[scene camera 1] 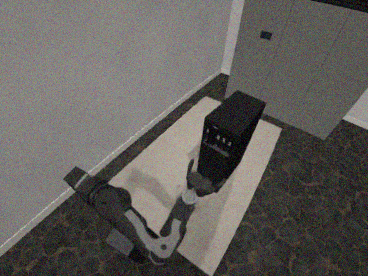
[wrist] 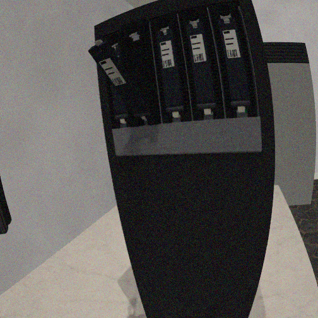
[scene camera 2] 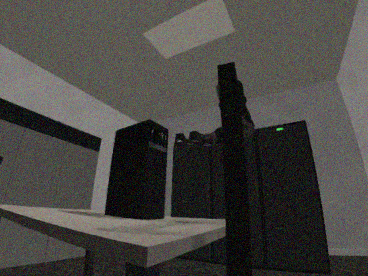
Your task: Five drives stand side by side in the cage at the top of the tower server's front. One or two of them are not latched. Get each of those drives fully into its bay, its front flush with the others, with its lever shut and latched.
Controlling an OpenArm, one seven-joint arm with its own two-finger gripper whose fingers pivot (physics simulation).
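I can see a black tower server (wrist: 196, 226) here, and there's a drive (wrist: 137, 53) as well.
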